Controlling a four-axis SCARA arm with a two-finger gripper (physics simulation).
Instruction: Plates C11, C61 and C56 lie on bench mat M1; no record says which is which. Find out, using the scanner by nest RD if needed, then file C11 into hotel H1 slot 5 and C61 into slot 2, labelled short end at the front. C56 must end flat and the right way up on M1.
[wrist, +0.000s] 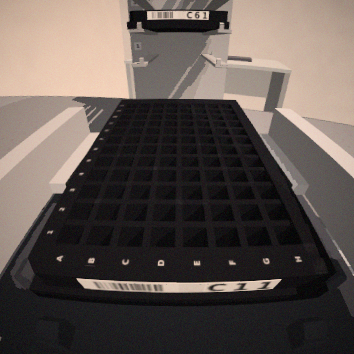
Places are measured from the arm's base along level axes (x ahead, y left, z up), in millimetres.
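Where they show: gripper, between the fingertips: (178, 122).
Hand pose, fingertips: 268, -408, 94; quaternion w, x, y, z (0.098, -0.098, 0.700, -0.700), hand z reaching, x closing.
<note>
Things, the pixels of their top centre, and the offset from my fingertips, as dx, dy, dz. "*": a spot on its surface instead.
- Plate C11, centre of its top: (178, 134) -5, +18, +2
- Plate C61, centre of its top: (178, 16) +44, -154, +63
- hotel H1, a spot on its surface: (175, 47) * +66, -214, +28
Plate C11 (182, 255) is a black well plate, wells up, directly below the camera. Its short-end label reads C11 and faces the camera. My gripper (178, 122) is shut on this plate, with one finger along each long side. A dark surface lies under the plate; whether there is a gap between them I cannot tell. Plate C61 (178, 24) sits flat on brackets in hotel H1 (175, 47) at the top of the view, label to the front. The brackets below it carry no plate. C56 does not show.
Behind the plate, right of the hotel, stands a light table-like stand (257, 65) with a thin dark item (239, 59) on it. The hotel's lower brackets (141, 62) stick out beyond the plate's far end. Grey bench surface shows on both sides.
</note>
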